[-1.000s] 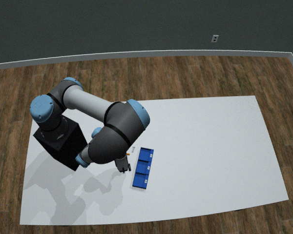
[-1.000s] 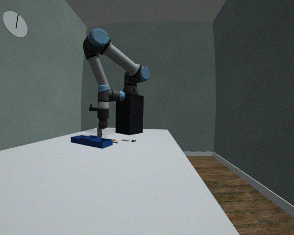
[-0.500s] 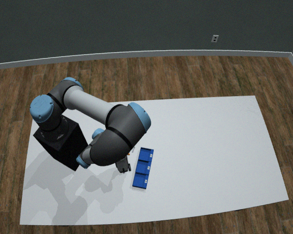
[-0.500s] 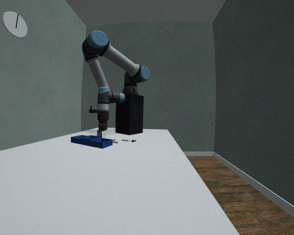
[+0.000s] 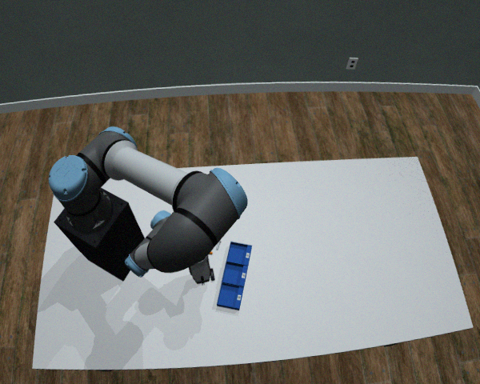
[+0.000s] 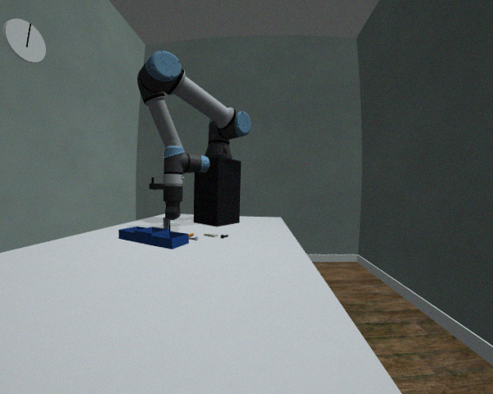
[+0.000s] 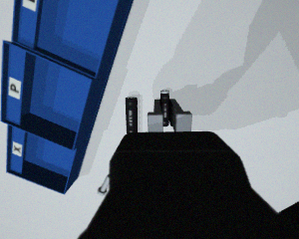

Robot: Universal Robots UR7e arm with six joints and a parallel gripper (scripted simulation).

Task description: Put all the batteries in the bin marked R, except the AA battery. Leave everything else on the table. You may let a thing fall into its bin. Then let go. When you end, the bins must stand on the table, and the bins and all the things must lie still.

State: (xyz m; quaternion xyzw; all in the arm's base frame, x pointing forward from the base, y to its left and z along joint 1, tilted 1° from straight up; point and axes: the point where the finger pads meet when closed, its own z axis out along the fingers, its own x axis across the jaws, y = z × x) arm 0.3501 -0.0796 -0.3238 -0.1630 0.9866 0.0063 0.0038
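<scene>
My hand is 1 cm short of the orange battery, 11 cm to the right of it and 1 cm above it. Round my hand: silver bolt: 5 cm ahead, 15 cm to the left, 1 cm below; then dotted piece: 3 cm behind, 18 cm to the left, 1 cm below; then blue three-compartment bin tray: 12 cm ahead, 2 cm to the left.
</scene>
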